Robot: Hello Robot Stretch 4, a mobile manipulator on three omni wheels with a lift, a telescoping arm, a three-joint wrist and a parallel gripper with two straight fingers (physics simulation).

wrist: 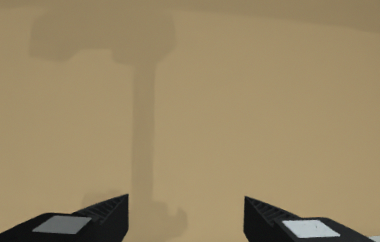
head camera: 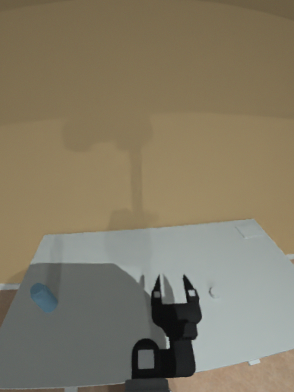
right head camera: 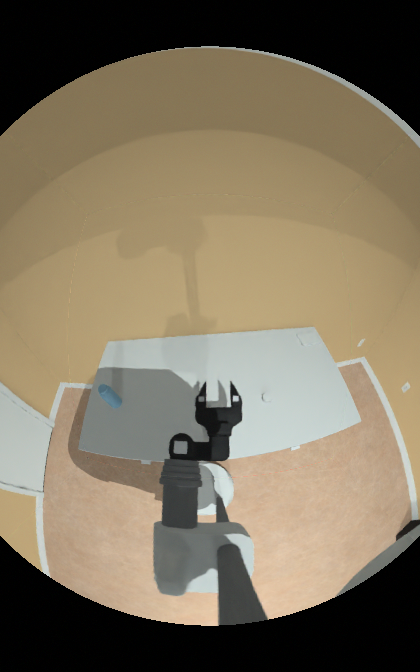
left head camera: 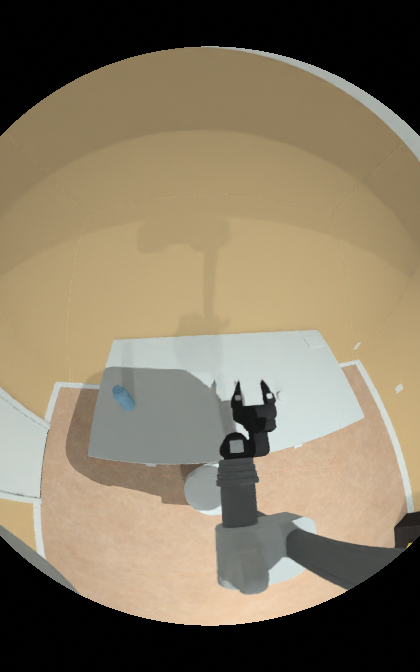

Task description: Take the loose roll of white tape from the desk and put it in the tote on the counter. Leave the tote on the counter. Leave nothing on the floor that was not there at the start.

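Places are measured from the robot's base along level axes (x left, y up, z ahead), in centimetres.
Pixels of known places: gripper, fingertip midpoint: (wrist: 186,213) (head camera: 171,276).
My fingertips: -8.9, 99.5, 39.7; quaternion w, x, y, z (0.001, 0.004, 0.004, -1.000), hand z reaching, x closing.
Observation:
Ahead of a thing's pixels: the offset from my fingertips to its middle, as dx, dy, dz. Level surfaces: height alone.
A small white round thing {-25.0, -29.1, +6.5} (head camera: 214,292) (right head camera: 266,397), which looks like the roll of white tape, lies on the right half of the pale desk {dy -30.3} (head camera: 100,250) (left head camera: 150,352) (right head camera: 310,415). In the left head view it is mostly hidden behind the right finger. My gripper (head camera: 173,281) (left head camera: 251,387) (right head camera: 218,389) (wrist: 186,213) is open with nothing between its fingers. It is held above the desk, left of the white thing in the head view, and points toward the wall. The wrist view shows wall behind the fingers. The tote and the counter do not show.
A blue cylinder {+53.3, -22.0, +2.6} (head camera: 44,298) (left head camera: 123,398) (right head camera: 110,396) lies at the desk's left side. A flat white piece {-64.2, -29.8, +46.6} (head camera: 248,232) (left head camera: 314,342) (right head camera: 307,339) lies at its back right corner. The wall (head camera: 210,170) stands behind the desk. A dark box (left head camera: 407,530) shows at the lower right.

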